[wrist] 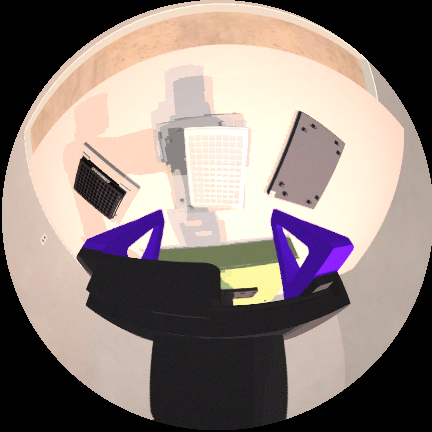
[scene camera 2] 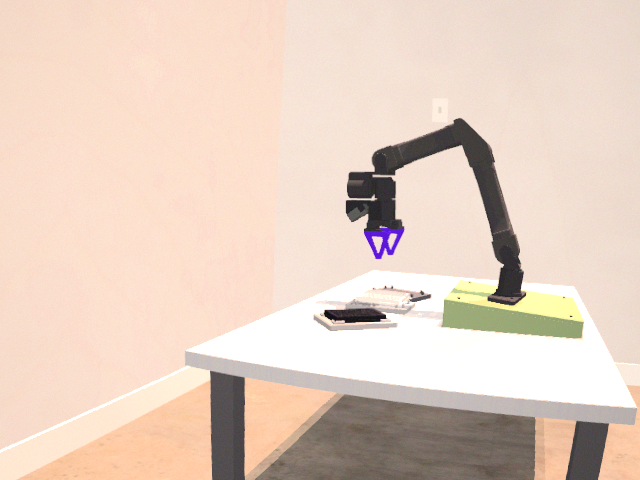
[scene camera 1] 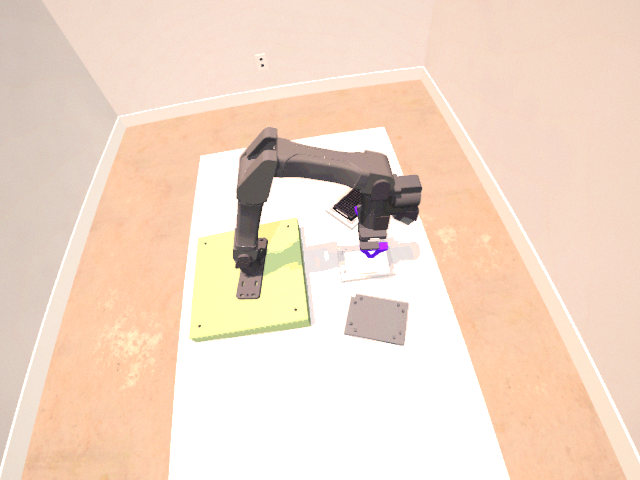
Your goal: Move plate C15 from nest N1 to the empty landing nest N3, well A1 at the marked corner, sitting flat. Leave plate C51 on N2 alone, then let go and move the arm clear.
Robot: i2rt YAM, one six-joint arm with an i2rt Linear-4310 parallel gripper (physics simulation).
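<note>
A white plate [scene camera 1: 367, 263] [scene camera 2: 382, 297] [wrist: 216, 167] rests on the pale middle nest [scene camera 2: 405, 309] [wrist: 235, 120]; glare hides whether it is fully seated. A black plate [scene camera 1: 348, 205] [scene camera 2: 355, 314] [wrist: 100, 187] sits on a white nest [scene camera 1: 339, 218] [scene camera 2: 356, 325]. The grey nest [scene camera 1: 376, 320] [scene camera 2: 421, 296] [wrist: 310, 160] with small posts holds no plate. Labels and the A1 mark are not readable, so I cannot tell the plate and nest names. My gripper [scene camera 1: 363, 232] [scene camera 2: 384, 255] [wrist: 217, 214] is open and empty, well above the white plate, not touching it.
The arm's base stands on a yellow-green block [scene camera 1: 217, 289] [scene camera 2: 511, 325] beside the nests. All stand on the white table [scene camera 1: 330, 403] [scene camera 2: 413, 356]. The arm's shadow falls across the middle nest. The black plate's nest stands to one side of the middle nest, the grey nest to the other.
</note>
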